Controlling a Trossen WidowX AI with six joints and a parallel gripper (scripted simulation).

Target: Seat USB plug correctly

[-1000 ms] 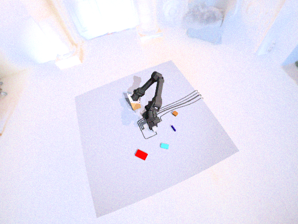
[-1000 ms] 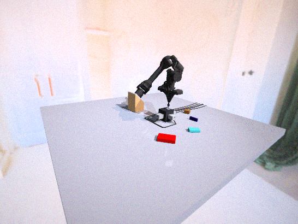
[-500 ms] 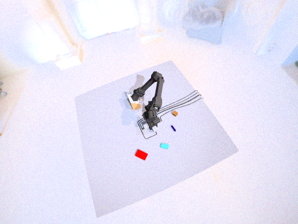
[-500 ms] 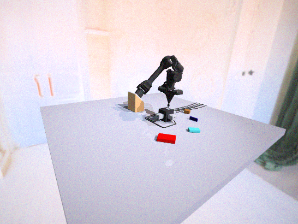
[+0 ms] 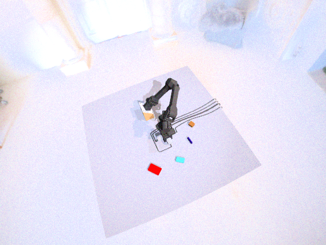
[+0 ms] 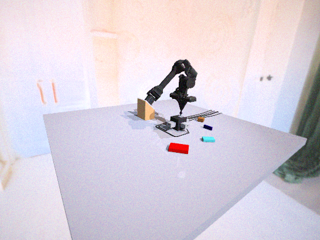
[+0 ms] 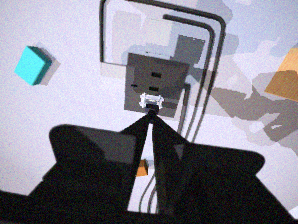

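Right now my gripper tip is 2 cm above the USB plug. The rest, counted from my gripper tip: dark blue block 14 cm ahead, 13 cm to the left, 11 cm below; cyan block 23 cm ahead, 3 cm to the right, 11 cm below; red block 19 cm ahead, 25 cm to the right, 11 cm below.
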